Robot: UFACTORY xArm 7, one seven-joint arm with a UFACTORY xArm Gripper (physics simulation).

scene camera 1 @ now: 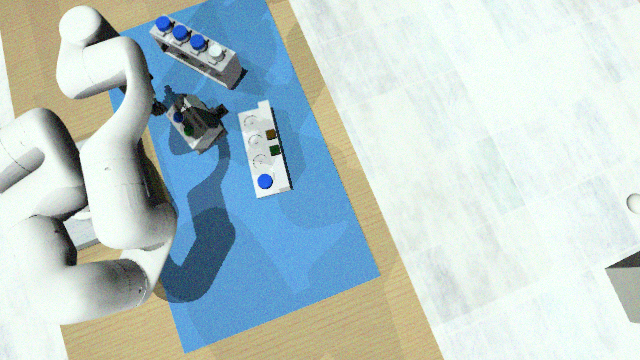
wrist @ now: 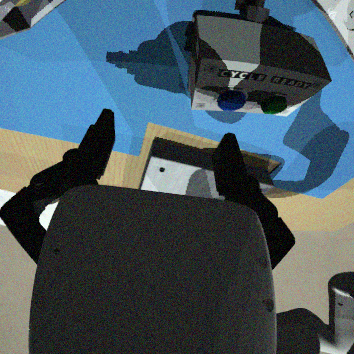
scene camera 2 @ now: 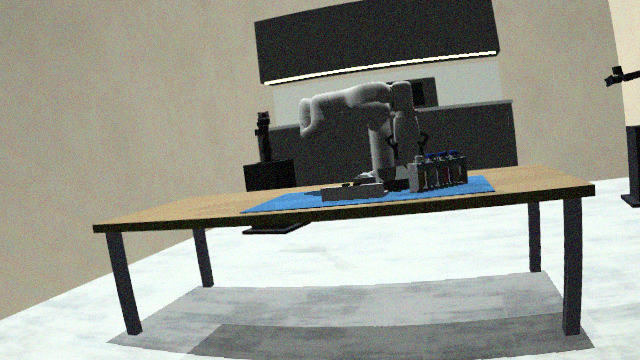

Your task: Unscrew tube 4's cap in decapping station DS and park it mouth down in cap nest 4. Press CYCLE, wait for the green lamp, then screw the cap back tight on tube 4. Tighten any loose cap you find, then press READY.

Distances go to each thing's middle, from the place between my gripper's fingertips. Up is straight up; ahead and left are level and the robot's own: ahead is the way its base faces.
Right now my hand is 80 mm short of the grey control box [scene camera 2: 394, 178], 60 mm above it and 50 mm to the left of it.
